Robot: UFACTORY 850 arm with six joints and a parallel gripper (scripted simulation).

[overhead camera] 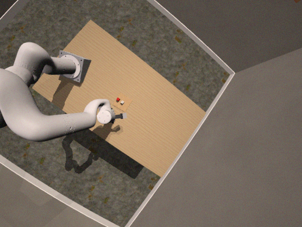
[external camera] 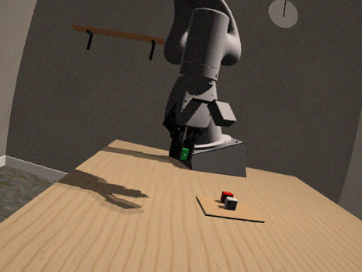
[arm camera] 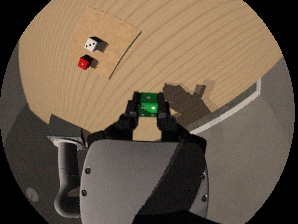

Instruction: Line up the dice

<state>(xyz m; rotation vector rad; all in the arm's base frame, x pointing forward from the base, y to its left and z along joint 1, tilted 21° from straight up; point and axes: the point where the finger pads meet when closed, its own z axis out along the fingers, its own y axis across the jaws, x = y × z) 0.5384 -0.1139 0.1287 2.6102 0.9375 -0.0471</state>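
My gripper is now 14 cm to the right of the white die, 10 cm above it and 1 cm past it. The rest, counted from my hand: red die (14 cm to the left, 10 cm below, 6 cm behind); green die (1 cm below); tan mat (14 cm to the left, 12 cm below, 1 cm behind).
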